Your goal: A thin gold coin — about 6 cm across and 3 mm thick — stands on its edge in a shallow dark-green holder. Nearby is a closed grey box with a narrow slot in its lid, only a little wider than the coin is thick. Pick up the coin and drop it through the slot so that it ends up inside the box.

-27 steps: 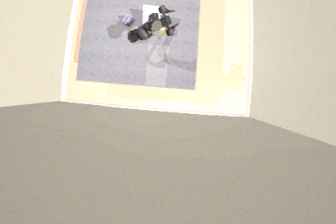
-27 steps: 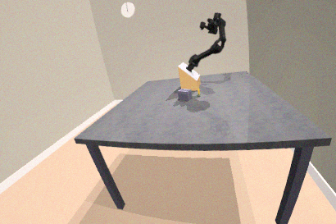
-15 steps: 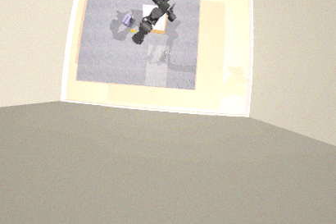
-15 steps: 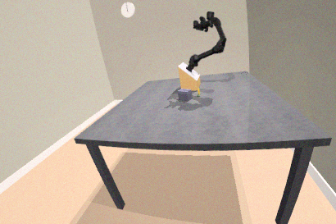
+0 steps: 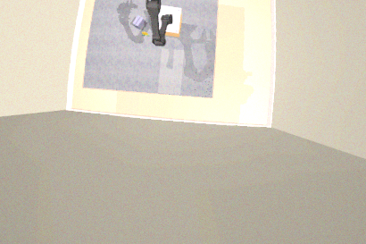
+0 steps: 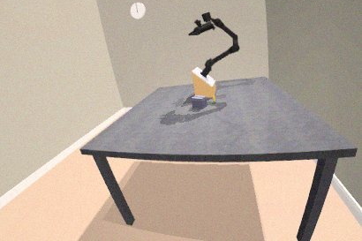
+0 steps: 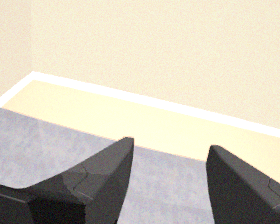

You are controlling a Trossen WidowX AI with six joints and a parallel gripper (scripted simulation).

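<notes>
My gripper tip is 20 cm short of the gold coin, 15 cm to the right of it and 51 cm above it.
</notes>
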